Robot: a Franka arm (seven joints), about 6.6 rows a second.
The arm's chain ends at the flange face. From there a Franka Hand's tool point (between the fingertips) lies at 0.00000 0.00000 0.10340 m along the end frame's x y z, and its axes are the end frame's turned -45 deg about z.
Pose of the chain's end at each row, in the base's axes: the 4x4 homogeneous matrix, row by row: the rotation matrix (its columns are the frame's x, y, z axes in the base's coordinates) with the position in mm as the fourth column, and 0 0 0 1 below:
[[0.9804 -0.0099 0.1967 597.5], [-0.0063 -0.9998 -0.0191 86.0], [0.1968 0.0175 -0.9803 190.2], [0 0 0 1]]
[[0.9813 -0.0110 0.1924 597.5], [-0.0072 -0.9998 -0.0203 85.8], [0.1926 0.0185 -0.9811 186.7], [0 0 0 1]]
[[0.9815 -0.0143 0.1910 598.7], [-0.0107 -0.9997 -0.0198 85.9], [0.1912 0.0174 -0.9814 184.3], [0 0 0 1]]
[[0.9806 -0.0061 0.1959 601.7], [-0.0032 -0.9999 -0.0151 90.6], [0.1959 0.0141 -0.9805 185.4], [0 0 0 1]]
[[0.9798 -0.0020 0.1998 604.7], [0.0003 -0.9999 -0.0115 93.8], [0.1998 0.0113 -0.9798 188.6], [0 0 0 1]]
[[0.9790 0.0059 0.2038 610.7], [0.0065 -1.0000 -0.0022 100.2], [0.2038 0.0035 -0.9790 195.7], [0 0 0 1]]
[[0.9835 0.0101 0.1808 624.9], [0.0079 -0.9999 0.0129 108.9], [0.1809 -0.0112 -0.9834 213.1], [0 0 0 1]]
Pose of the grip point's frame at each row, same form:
[[0.7002 0.6862 0.1967 617.8], [0.7025 -0.7114 -0.0191 84.0], [0.1268 0.1515 -0.9803 88.8], [0 0 0 1]]
[[0.7017 0.6861 0.1924 617.4], [0.7019 -0.7121 -0.0203 83.7], [0.1231 0.1493 -0.9811 85.3], [0 0 0 1]]
[[0.7041 0.6839 0.1910 618.4], [0.6993 -0.7145 -0.0198 83.9], [0.1229 0.1475 -0.9814 82.8], [0 0 0 1]]
[[0.6977 0.6891 0.1959 622.0], [0.7048 -0.7093 -0.0151 89.0], [0.1286 0.1485 -0.9805 84.0], [0 0 0 1]]
[[0.6942 0.6914 0.1998 625.4], [0.7072 -0.7068 -0.0115 92.6], [0.1333 0.1493 -0.9798 87.3], [0 0 0 1]]
[[0.6881 0.6964 0.2038 631.8], [0.7117 -0.7025 -0.0022 100.0], [0.1416 0.1466 -0.9790 94.5], [0 0 0 1]]
[[0.6883 0.7026 0.1808 643.6], [0.7126 -0.7014 0.0129 110.2], [0.1358 0.1200 -0.9834 111.4], [0 0 0 1]]

